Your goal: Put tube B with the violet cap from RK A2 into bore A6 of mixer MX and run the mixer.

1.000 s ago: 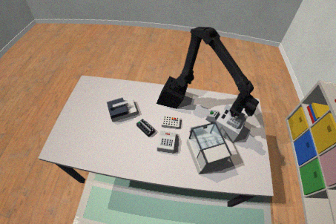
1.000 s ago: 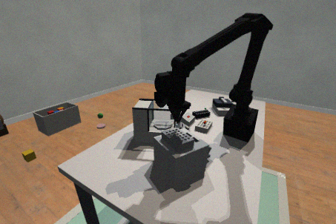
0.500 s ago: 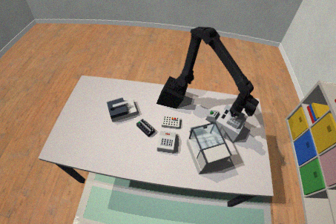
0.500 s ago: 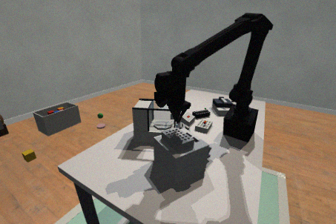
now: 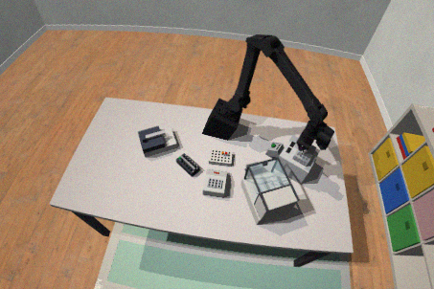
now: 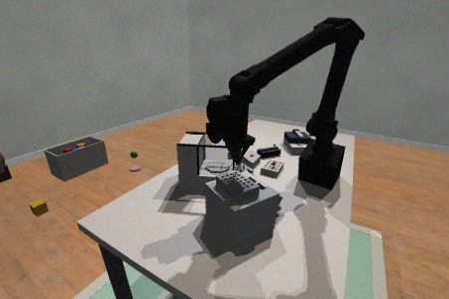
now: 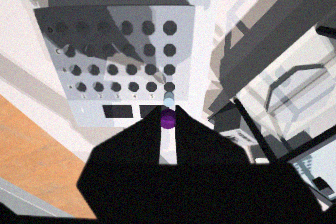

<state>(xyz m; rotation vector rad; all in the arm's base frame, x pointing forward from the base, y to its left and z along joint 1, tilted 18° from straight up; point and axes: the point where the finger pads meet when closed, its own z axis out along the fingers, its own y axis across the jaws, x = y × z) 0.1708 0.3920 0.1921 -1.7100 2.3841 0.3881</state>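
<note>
Right now the tube B is 2 cm below my hand. Round my hand: mixer block: 3 cm behind, 4 cm to the left, 6 cm below; then green start key: 9 cm behind, 13 cm to the right, 15 cm below; then print key: 7 cm ahead, 21 cm to the right, 15 cm below.
</note>
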